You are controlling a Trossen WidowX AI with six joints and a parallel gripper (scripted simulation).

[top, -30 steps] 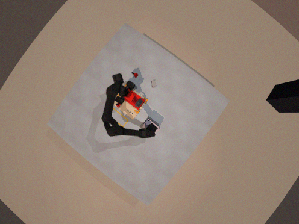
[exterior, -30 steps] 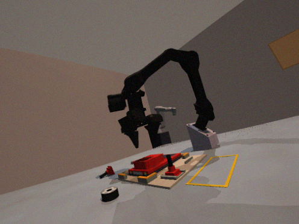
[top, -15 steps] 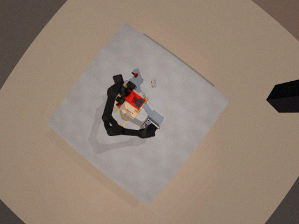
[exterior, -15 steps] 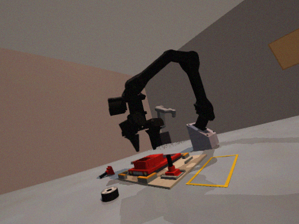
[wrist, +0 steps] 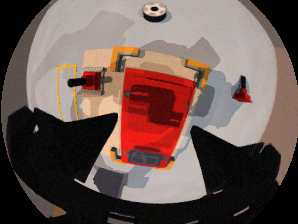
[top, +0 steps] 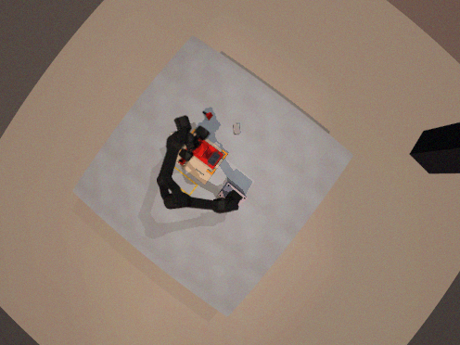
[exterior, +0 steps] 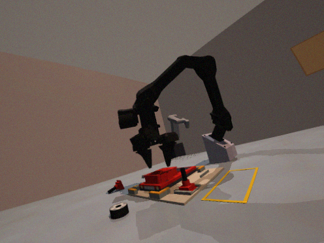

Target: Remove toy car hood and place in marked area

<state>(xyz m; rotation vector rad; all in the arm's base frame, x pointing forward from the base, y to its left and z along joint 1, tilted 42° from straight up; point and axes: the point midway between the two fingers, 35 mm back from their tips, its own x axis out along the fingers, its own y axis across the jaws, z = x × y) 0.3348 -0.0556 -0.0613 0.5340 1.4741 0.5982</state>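
My gripper tip is 2 cm above the red hood. From my gripper tip the other things lie so: black wheel: 17 cm ahead, 4 cm to the left, 5 cm below.
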